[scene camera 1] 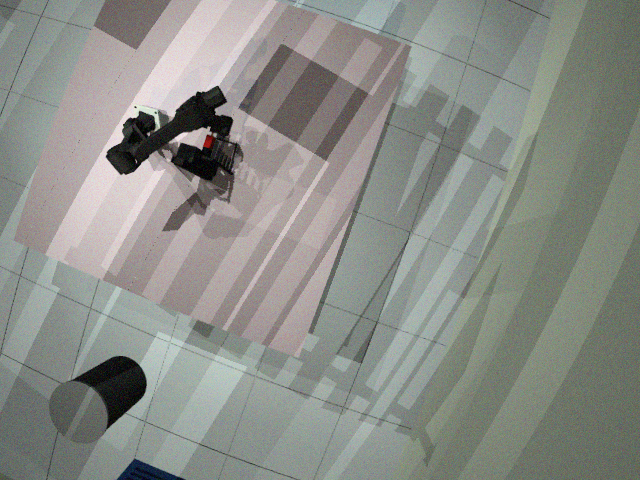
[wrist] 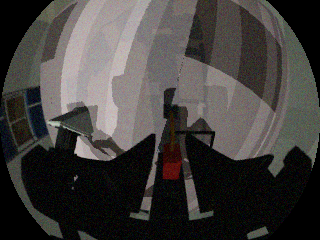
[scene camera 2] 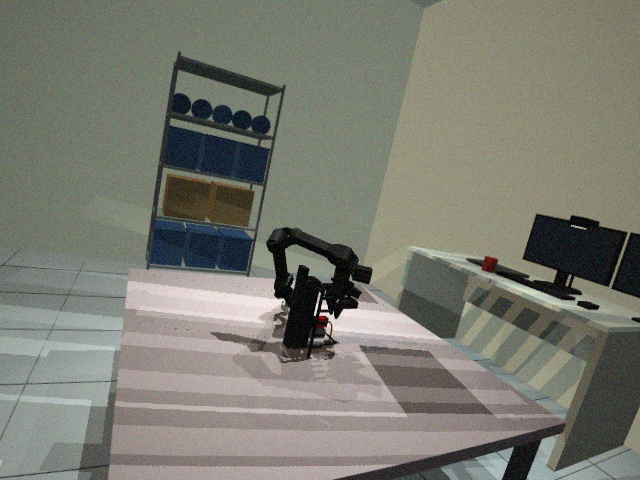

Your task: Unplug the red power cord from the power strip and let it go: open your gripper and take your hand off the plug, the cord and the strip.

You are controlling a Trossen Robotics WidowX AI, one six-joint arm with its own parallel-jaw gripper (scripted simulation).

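Visible: my gripper (scene camera 2: 333,316), the same gripper (wrist: 170,137) being visible at the wrist too.
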